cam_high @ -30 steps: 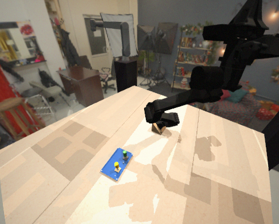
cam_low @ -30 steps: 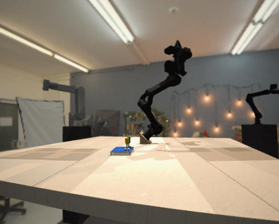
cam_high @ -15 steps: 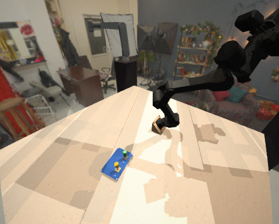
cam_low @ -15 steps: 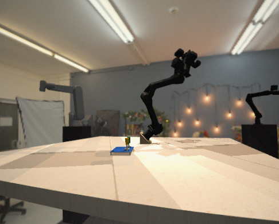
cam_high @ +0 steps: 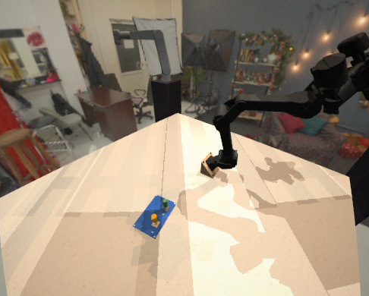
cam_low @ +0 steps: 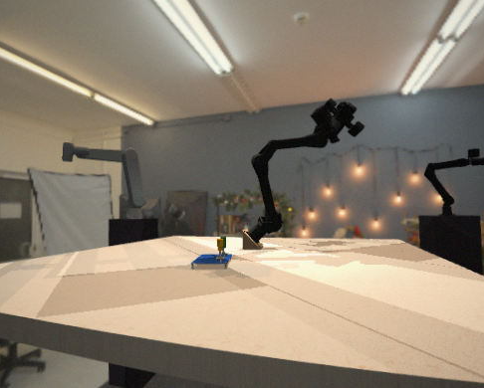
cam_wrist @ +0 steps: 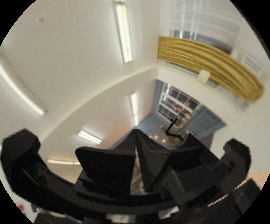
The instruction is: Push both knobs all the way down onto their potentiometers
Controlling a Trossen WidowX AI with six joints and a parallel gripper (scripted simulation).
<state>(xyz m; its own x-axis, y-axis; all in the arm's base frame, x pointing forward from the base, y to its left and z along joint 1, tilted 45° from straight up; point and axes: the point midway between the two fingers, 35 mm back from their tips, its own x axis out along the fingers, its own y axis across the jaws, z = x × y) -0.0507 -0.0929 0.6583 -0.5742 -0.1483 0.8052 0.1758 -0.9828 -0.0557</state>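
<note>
Right now my gripper tip is 530 mm above the green knob, 450 mm to the left of it and 420 mm short of it. The rest, counted from my gripper tip: orange-yellow knob 530 mm below, 490 mm ahead, 430 mm to the right.
</note>
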